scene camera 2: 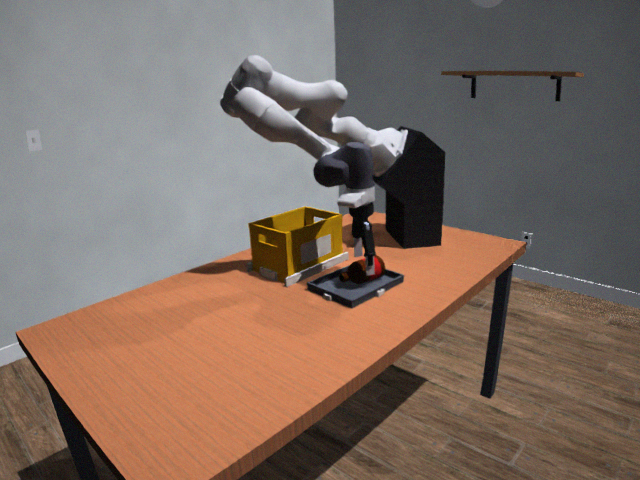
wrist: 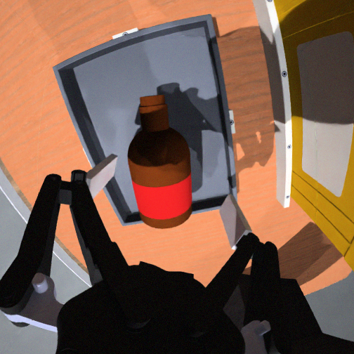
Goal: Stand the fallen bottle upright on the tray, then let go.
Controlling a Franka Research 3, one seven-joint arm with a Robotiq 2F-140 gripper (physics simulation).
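Note:
The brown bottle (scene camera 2: pixel 357 270) (wrist: pixel 159 157) with a red band lies on its side in the dark grey tray (scene camera 2: pixel 361 300) (wrist: pixel 110 75). In the wrist view its neck points away from the gripper and its base overlaps the tray's near wall. My gripper (scene camera 2: pixel 363 257) (wrist: pixel 171 184) is open, with nothing held. It points down at the bottle, and in the wrist view its fingertips stand on either side of the red-banded lower body, with a gap on each side. In the scene view the near finger hides part of the bottle.
A yellow crate (scene camera 2: pixel 271 258) (wrist: pixel 325 215) stands beside the tray, with a white strip (scene camera 2: pixel 316 269) (wrist: pixel 285 125) along its tray-facing side. The wooden table (scene camera 2: pixel 206 372) (wrist: pixel 30 100) bears both. The robot's black base (scene camera 2: pixel 421 206) stands behind at the table's far end.

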